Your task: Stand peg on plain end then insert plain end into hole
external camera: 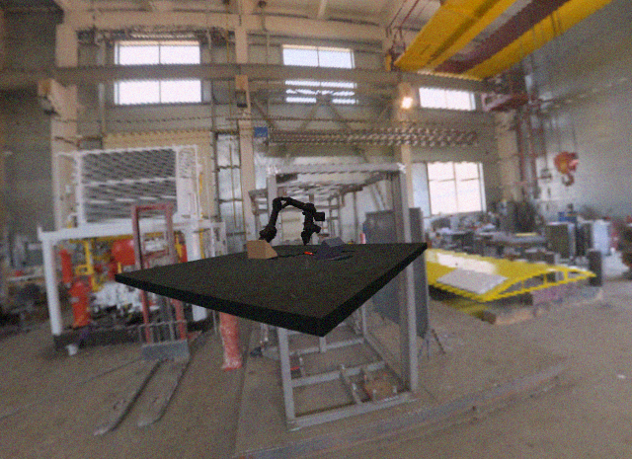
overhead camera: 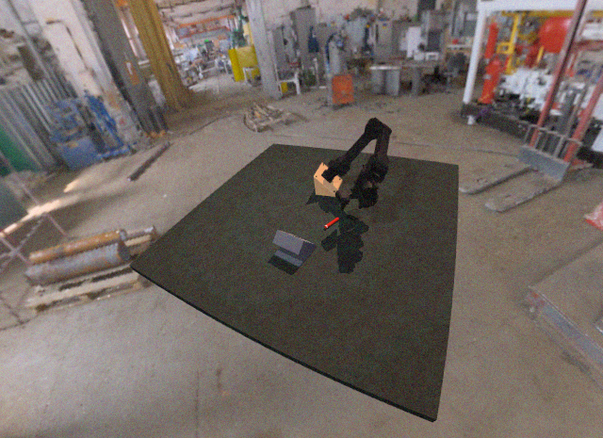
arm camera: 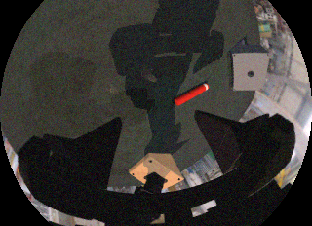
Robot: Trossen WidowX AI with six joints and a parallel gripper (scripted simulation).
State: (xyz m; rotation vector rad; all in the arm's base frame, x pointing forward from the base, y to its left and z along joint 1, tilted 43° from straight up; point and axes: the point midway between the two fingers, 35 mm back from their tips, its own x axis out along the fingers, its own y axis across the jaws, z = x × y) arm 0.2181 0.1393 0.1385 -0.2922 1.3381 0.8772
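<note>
My gripper tip is now 80 mm to the left of the red peg, 70 mm short of it and 50 mm above it. Also, from my gripper tip: grey sloped panel: 250 mm ahead, 160 mm to the right, 20 mm below.
</note>
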